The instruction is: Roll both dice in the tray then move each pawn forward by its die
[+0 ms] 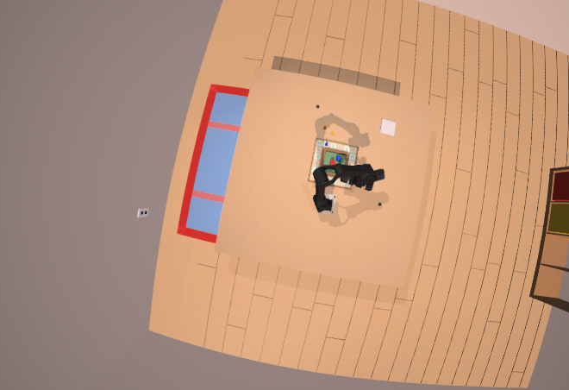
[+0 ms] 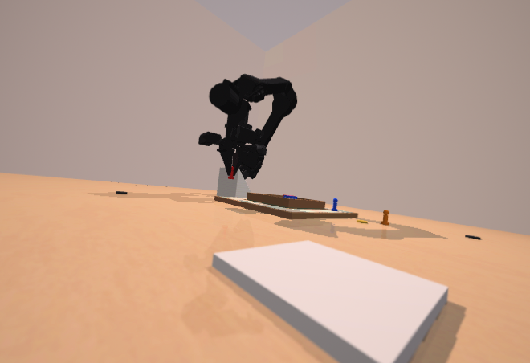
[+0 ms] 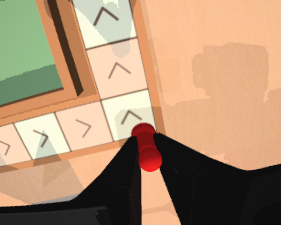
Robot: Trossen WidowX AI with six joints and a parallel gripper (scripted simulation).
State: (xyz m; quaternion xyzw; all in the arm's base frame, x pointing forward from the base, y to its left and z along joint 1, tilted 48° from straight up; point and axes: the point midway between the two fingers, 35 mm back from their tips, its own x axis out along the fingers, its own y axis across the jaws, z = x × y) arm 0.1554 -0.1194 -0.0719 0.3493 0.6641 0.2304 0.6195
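My gripper tip is now 23 cm short of the blue pawn, 18 cm to the right of it and 5 cm above it. The rest, counted from my gripper tip: small yellow piece 31 cm ahead, 14 cm to the left, 7 cm below; red pawn 1 cm above; tray 11 cm to the left, 11 cm ahead, 7 cm below.
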